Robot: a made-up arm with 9 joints.
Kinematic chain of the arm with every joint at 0, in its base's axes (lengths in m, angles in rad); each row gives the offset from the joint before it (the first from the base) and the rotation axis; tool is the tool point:
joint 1: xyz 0 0 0.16 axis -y
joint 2: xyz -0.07 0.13 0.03 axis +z
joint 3: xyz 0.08 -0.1 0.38 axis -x
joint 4: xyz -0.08 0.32 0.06 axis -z
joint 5: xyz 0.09 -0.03 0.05 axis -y
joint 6: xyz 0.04 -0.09 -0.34 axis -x
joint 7: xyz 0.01 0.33 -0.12 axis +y
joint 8: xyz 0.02 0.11 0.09 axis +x
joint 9: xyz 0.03 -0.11 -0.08 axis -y
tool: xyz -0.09 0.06 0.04
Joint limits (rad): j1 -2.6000..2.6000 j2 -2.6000..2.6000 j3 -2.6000..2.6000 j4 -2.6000..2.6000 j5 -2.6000..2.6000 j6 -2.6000..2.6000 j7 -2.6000..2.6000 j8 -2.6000..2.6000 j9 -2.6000..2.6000
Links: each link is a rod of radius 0.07 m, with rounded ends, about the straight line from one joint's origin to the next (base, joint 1, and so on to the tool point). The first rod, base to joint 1, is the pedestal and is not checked.
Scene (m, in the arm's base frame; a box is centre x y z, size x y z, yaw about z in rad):
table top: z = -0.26
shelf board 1: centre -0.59 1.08 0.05 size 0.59 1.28 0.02 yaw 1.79
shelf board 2: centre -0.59 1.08 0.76 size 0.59 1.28 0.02 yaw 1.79
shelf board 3: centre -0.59 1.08 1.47 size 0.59 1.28 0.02 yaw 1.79
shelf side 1: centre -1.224 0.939 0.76 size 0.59 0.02 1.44 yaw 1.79
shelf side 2: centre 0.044 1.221 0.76 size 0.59 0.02 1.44 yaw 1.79
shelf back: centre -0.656 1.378 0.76 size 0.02 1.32 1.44 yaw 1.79
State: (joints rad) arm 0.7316 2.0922 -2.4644 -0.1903 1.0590 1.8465 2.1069 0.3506 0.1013
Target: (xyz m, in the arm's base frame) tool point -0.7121 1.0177 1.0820
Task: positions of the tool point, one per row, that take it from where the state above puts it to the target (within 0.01 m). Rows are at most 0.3 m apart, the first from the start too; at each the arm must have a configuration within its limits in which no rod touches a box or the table.
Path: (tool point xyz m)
1: -0.6563 0.7234 0.3598
2: -0.6130 0.5419 0.3754
3: -0.6585 0.5995 0.6030
4: -0.6550 0.5760 0.8517
5: -0.5903 0.4711 1.0820
6: -0.6900 0.7023 1.0725
7: -0.7235 0.8921 1.0677
8: -0.7121 1.0177 1.0820

